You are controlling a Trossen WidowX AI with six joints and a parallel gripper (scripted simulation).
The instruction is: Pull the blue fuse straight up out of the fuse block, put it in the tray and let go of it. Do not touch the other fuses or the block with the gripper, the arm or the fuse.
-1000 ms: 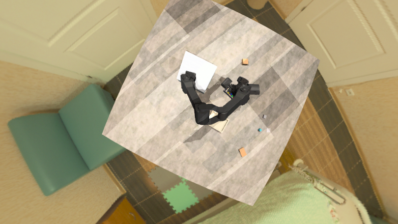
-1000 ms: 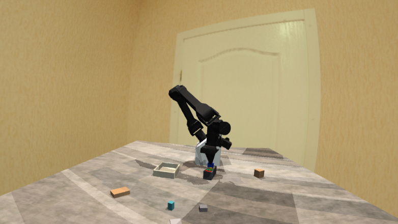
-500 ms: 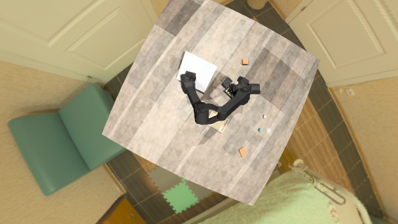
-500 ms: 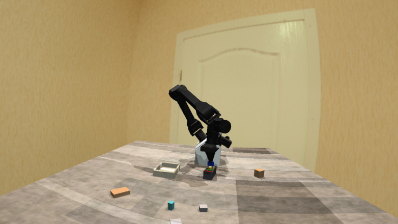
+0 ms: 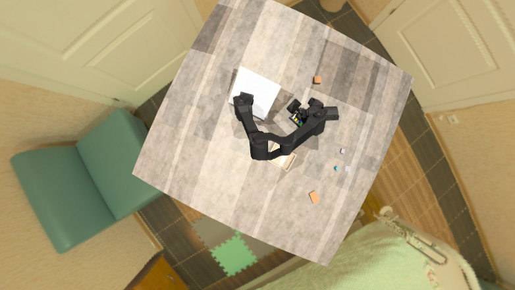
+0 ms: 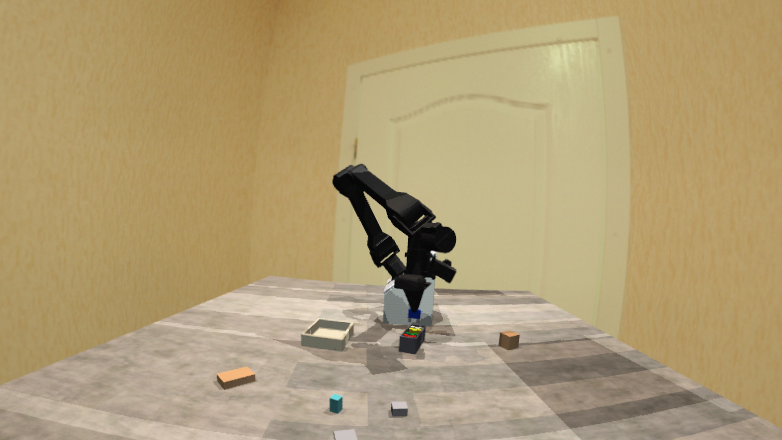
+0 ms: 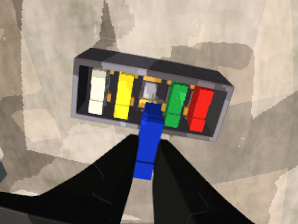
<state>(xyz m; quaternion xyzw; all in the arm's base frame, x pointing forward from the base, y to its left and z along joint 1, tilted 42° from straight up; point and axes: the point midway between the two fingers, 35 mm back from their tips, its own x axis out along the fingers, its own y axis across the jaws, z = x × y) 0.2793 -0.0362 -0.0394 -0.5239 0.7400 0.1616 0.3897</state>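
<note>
Right now my gripper tip is 30 mm past the pale tray, 210 mm to the left of it and 90 mm above it. Round my gripper tip: orange cube: 30 mm ahead, 250 mm to the left, 70 mm below; then grey cube: 290 mm ahead, 70 mm to the right, 80 mm below; then blue fuse: 10 mm below.
</note>
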